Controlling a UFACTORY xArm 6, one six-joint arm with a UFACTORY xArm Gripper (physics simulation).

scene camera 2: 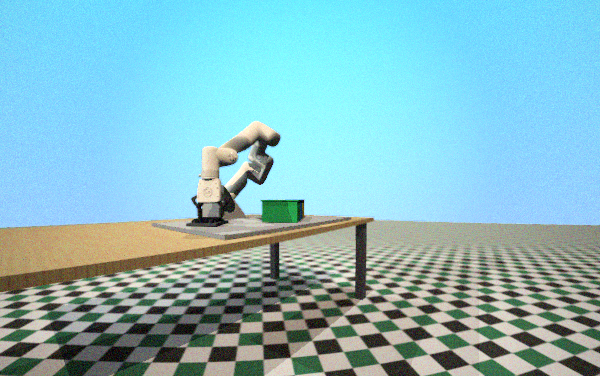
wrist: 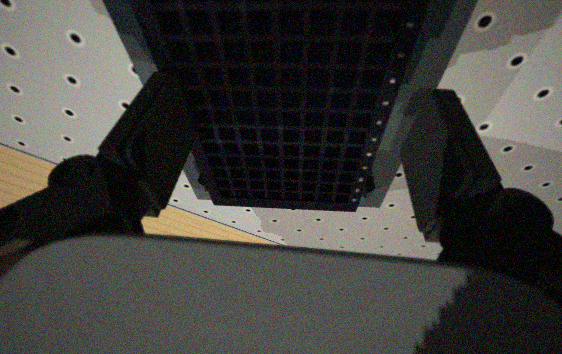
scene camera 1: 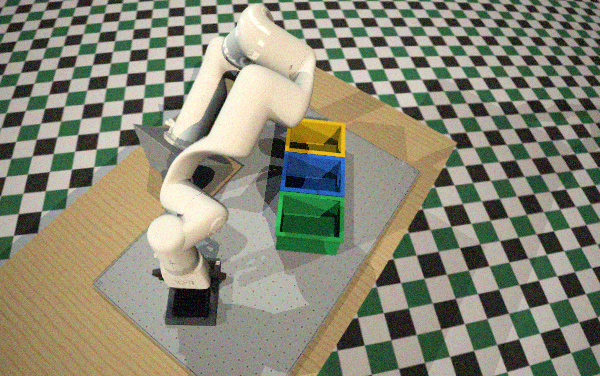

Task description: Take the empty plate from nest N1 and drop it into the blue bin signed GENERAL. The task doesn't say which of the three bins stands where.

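Frame: origin at the arm's base, x left, y ahead, z down, level; millimetres.
Seen in the pictures: gripper, fingertip midpoint: (scene camera 2: 210,217) (wrist: 297,114) (scene camera 1: 195,286); arm's base at its link origin: (scene camera 1: 184,144).
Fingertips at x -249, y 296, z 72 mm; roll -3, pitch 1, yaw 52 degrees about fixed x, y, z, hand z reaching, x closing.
Note:
Pixels of each thing's top centre, then the offset from my fingertips to it. "*": a spot on its surface instead. Level surfaces: height alone.
- dark gridded plate at its top centre: (wrist: 280,128) (scene camera 1: 192,289) (scene camera 2: 208,218) dx -11, dy +0, dz +1 mm
- dark grey holder at its top centre: (wrist: 281,119) (scene camera 1: 192,290) (scene camera 2: 208,219) dx -10, dy +0, dz +5 mm
- blue bin at its top centre: (scene camera 1: 313,173) (scene camera 2: 285,199) dx +415, dy +36, dz -73 mm
- yellow bin at a spot on its surface: (scene camera 1: 315,126) * dx +565, dy -71, dz -56 mm
- grey pegboard at its surface level: dz +27 mm
- wooden table at its surface level: dz +40 mm
The dark gridded plate (scene camera 1: 191,303) (wrist: 290,117) lies in its nest, a dark grey holder (scene camera 1: 191,321) (wrist: 382,172), on the pegboard's near left part. In the wrist view its far end shows whole, and its near part runs out of the top of the frame. My gripper (wrist: 297,114) is open and empty, one finger at each side of the plate. In scene camera 2 the gripper (scene camera 2: 210,214) is low over the nest. The fingertips' exact height is unclear. The blue bin (scene camera 1: 300,167) stands in the middle of the bin row. No sign is readable on it.
The green bin (scene camera 1: 307,243) (scene camera 2: 281,211) stands nearer than the blue one, the yellow bin (scene camera 1: 315,126) beyond it. A grey slanted panel (scene camera 1: 152,150) stands near the arm's base. The grey pegboard (scene camera 1: 265,280) lies on the wooden table (scene camera 1: 60,280) (scene camera 2: 75,250).

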